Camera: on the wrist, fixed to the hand. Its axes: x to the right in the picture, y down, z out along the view.
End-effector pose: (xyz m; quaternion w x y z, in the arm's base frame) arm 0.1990 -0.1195 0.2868 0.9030 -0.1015 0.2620 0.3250
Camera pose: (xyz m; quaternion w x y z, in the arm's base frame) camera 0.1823 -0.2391 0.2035 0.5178 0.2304 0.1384 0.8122
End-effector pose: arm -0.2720 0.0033 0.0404 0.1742 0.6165 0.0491 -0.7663
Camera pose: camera -0.1823 0.1189 0.0299 0.5708 0.3778 -0.4581 -0.5672
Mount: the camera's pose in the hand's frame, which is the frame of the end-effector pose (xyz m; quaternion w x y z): -0.0298 -0.0801 -0.1192 0.7444 0.0928 -0.1680 0.6395
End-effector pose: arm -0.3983 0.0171 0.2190 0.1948 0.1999 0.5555 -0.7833
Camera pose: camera -0.4038 0.1572 0.2621 0.7207 0.3905 0.1803 -0.5437
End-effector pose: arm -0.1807 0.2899 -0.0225 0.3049 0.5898 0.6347 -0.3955
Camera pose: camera -0.2470 0.3782 0.0741 0.5318 0.8068 0.0074 -0.2574
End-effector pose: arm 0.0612 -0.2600 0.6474 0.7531 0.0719 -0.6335 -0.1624
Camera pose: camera 0.1611 -0.3367 0.5722 0.5514 -0.3090 -0.6592 0.4074
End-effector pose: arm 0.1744 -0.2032 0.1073 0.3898 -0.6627 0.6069 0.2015
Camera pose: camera 0.2214 -0.2779 0.2244 0.3248 -0.0352 0.8288 0.4543
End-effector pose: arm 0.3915 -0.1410 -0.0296 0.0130 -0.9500 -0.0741 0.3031
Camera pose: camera 0.4257 -0.0638 0.0903 0.1084 0.7025 -0.5783 -0.4004
